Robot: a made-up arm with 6 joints.
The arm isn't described. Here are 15 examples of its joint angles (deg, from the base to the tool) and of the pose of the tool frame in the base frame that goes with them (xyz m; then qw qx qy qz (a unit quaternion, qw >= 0)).
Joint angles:
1: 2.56 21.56 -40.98 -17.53 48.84 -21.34
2: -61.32 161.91 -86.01 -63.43 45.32 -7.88
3: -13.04 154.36 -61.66 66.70 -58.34 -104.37
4: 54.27 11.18 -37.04 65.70 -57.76 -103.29
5: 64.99 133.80 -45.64 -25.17 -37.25 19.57
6: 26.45 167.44 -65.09 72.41 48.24 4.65
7: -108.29 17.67 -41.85 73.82 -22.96 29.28
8: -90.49 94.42 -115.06 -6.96 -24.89 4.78
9: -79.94 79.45 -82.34 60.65 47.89 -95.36
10: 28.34 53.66 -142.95 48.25 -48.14 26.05
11: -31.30 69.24 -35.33 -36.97 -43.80 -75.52
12: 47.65 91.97 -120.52 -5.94 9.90 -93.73
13: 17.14 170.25 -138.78 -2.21 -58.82 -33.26
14: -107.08 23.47 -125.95 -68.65 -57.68 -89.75
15: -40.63 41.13 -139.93 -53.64 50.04 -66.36
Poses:
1: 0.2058 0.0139 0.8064 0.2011 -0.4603 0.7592 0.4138
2: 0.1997 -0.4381 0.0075 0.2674 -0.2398 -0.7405 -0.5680
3: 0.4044 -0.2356 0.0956 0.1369 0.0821 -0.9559 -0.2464
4: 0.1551 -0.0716 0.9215 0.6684 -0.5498 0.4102 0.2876
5: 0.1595 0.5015 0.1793 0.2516 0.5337 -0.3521 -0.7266
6: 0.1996 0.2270 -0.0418 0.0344 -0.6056 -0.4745 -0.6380
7: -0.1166 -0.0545 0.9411 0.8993 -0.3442 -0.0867 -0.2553
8: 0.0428 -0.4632 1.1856 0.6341 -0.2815 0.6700 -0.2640
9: 0.2064 -0.4455 0.8655 0.3671 -0.2862 0.8192 0.3349
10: -0.2388 -0.2622 1.2634 0.4960 -0.3128 -0.7730 0.2421
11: 0.4507 -0.1022 0.7066 0.0627 0.6161 -0.7698 0.1545
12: 0.3509 0.4041 1.1627 0.1676 -0.8829 0.4153 -0.1410
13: 0.8237 0.2914 0.4623 0.4459 -0.7529 0.4233 0.2349
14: 0.3725 0.4996 1.0806 0.5947 -0.2519 -0.0607 0.7611
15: -0.2828 0.1937 1.2561 0.2777 0.0197 0.8721 -0.4025
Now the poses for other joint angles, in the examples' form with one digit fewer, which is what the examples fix.
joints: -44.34 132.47 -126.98 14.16 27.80 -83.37
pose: 0.621 -0.530 0.663 0.054 -0.345 0.889 0.295
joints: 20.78 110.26 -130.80 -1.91 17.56 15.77
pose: 0.635 0.265 1.041 0.458 -0.521 0.329 0.641
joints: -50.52 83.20 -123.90 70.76 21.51 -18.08
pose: 0.286 -0.249 1.240 0.776 -0.451 0.239 0.371
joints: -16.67 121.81 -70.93 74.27 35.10 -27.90
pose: 0.616 -0.079 0.337 0.380 0.144 0.351 0.844
